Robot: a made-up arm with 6 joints.
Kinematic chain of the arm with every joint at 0, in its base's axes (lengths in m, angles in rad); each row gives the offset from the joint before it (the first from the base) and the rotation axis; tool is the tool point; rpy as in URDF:
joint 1: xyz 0 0 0.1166 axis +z
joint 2: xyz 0 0 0 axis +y
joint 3: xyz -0.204 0 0.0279 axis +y
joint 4: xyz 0.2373 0 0.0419 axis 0.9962 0 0.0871
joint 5: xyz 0 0 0 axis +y
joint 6: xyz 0.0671 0 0.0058 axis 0.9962 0 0.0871
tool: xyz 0 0 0 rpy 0 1.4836 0
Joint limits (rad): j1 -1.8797..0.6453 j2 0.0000..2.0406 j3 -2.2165..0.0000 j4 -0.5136..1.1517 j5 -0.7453..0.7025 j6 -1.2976..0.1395
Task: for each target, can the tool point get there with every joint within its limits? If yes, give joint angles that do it. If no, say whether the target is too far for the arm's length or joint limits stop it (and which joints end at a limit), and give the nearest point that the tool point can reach.
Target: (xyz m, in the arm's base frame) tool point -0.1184 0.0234 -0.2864
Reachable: no: joint limits stop it (at a limit: joint 1, joint 2, joint 4) | nearest point -0.0394 -0.0535 -0.0140 | short by 0.294 m
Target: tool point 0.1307 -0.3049 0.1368
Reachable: yes | joints -1.2098 1.8489 -1.1854 0.4987 0.4676 -0.0585
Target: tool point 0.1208 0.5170 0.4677
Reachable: no: too far | nearest point 0.0936 0.4008 0.3888 | short by 0.143 m
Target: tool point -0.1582 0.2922 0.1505
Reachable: no: joint limits stop it (at a limit: joint 2, joint 3, joint 5) | nearest point -0.2130 0.3934 0.3151 | short by 0.201 m
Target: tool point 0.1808 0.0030 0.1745
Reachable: yes | joints -0.0946 0.9675 -0.4532 0.7215 0.4663 -0.4427
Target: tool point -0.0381 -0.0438 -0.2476
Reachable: no: joint limits stop it (at a limit: joint 1, joint 2) | nearest point -0.0295 -0.0752 -0.0201 | short by 0.230 m
